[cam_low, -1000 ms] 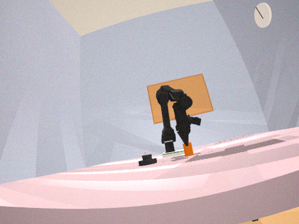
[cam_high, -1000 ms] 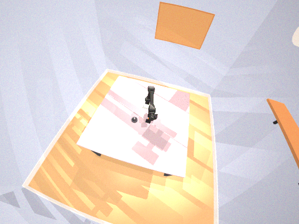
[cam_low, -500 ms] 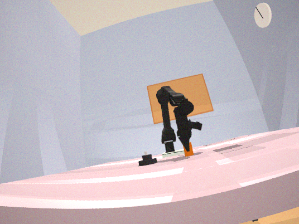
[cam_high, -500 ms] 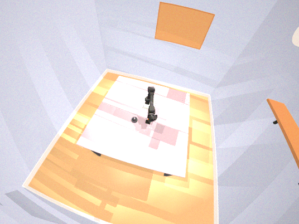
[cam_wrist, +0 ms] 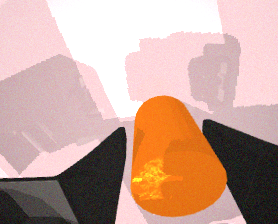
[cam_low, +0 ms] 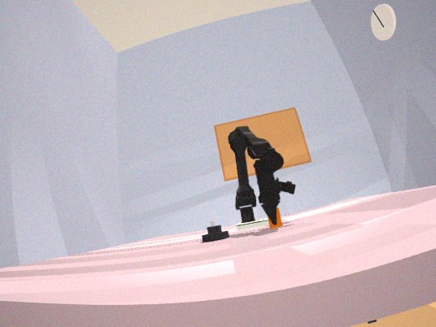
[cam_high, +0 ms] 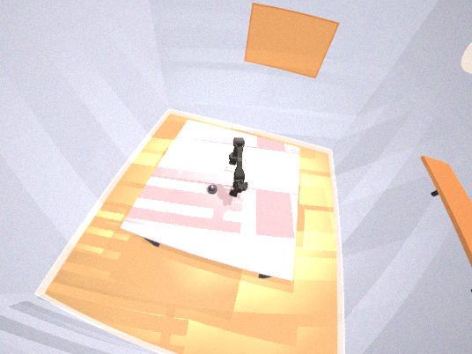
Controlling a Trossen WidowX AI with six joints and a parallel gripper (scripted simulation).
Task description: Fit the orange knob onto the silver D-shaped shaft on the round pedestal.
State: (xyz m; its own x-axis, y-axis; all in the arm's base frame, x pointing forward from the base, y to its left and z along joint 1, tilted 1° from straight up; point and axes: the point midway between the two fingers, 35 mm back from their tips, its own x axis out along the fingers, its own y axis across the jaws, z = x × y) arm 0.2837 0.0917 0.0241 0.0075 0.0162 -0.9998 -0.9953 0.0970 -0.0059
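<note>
The round pedestal is 40 mm ahead of my gripper tip, 190 mm to the right of it and 20 mm above it. Round my gripper tip: orange knob: 30 mm above.
</note>
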